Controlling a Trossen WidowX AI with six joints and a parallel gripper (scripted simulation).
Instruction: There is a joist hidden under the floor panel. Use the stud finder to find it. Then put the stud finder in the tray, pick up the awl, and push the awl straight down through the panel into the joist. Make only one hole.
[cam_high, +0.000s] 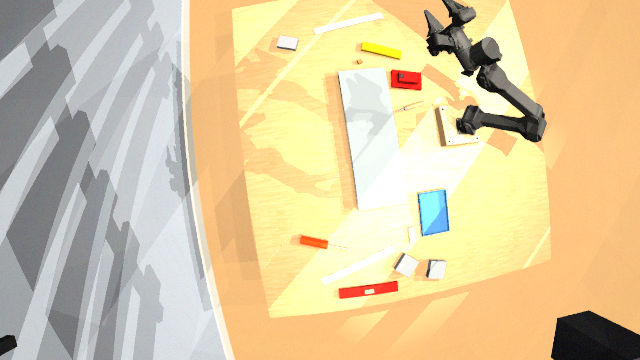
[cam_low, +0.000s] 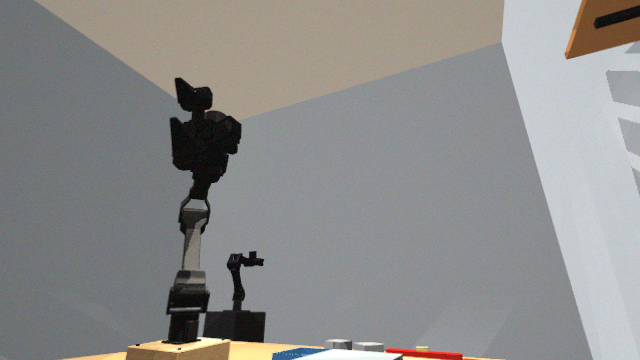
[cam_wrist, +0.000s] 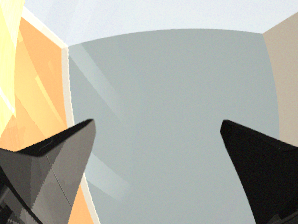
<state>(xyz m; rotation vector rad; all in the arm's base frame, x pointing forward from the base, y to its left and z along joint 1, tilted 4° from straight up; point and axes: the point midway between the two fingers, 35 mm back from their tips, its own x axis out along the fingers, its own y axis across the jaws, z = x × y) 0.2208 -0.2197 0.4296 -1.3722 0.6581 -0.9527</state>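
My gripper tip is 2 cm past the red stud finder, 8 cm to the right of it and 43 cm above it. Also, from my gripper tip: thin awl: 3 cm behind, 20 cm to the left, 47 cm below; then yellow bar: 5 cm ahead, 4 cm to the right, 47 cm below; then small grey block: 42 cm ahead, 8 cm to the right, 47 cm below.
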